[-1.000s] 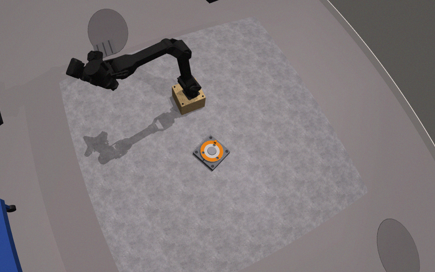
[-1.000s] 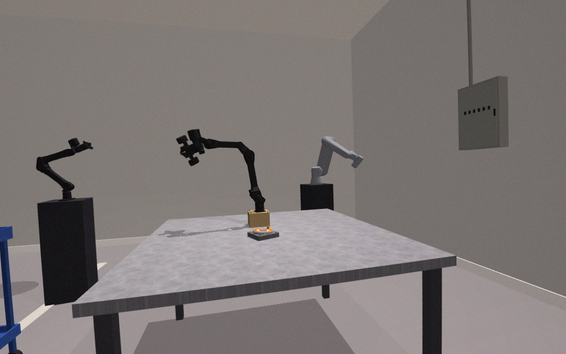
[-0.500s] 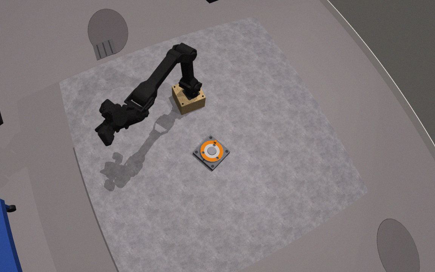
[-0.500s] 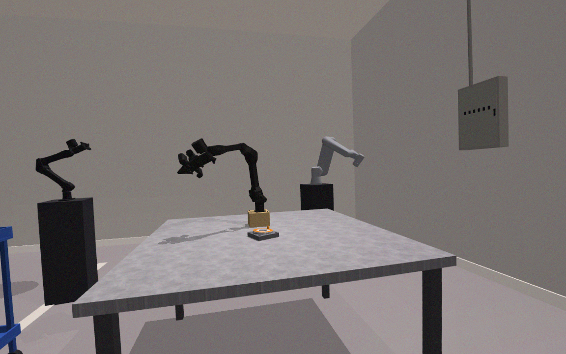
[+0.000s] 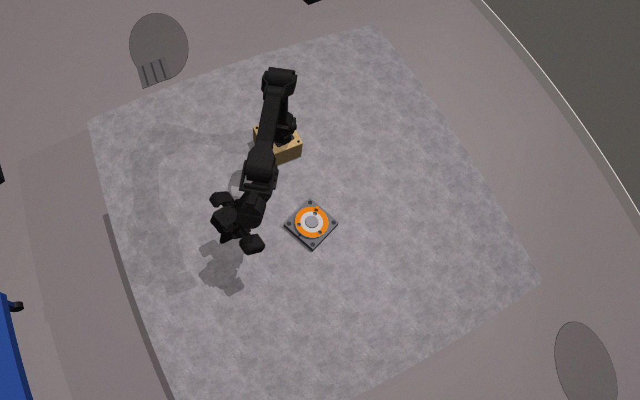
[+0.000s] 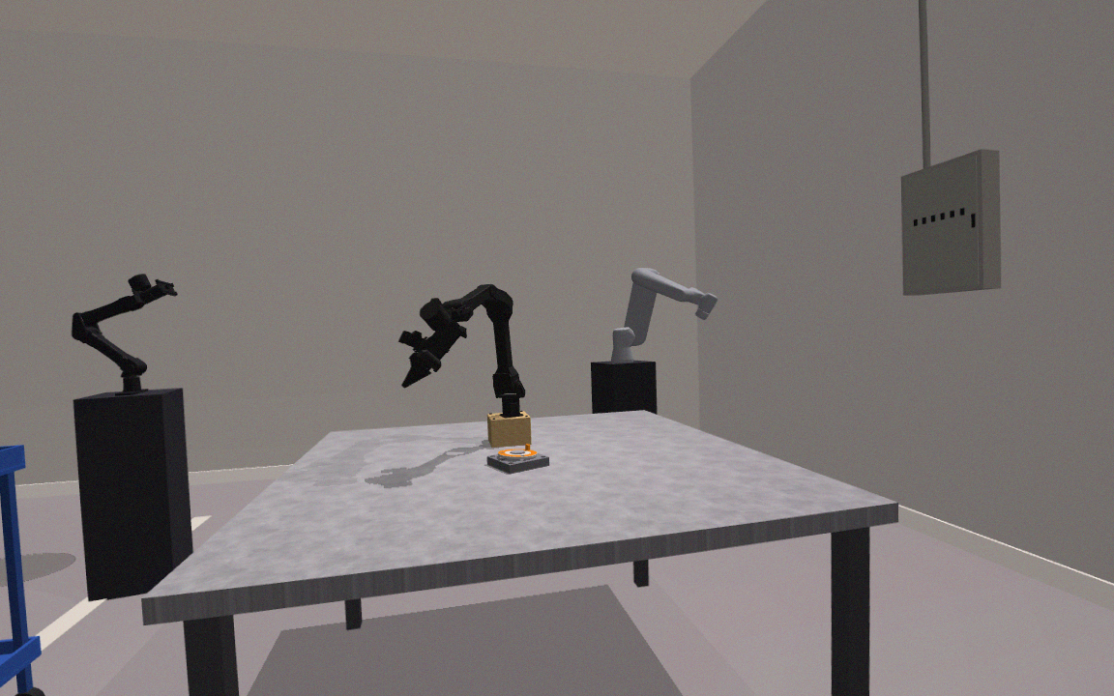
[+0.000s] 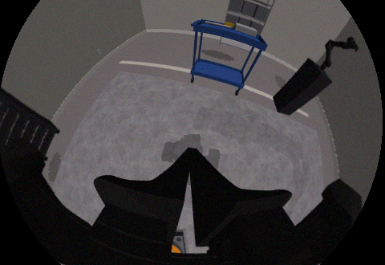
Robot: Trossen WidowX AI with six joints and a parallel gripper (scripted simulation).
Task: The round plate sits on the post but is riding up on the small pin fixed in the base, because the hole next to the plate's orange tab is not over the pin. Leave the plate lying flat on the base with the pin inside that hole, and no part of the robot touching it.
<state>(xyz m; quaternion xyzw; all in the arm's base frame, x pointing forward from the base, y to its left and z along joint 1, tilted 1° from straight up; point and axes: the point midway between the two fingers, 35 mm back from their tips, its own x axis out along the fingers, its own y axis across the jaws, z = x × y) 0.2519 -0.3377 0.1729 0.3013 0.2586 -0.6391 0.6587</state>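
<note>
Now: gripper tip 310 mm to the right of the round plate, 200 mm above it and 20 mm short of it. Round my gripper tip: square grey base 290 mm to the left, 210 mm below, 30 mm ahead.
</note>
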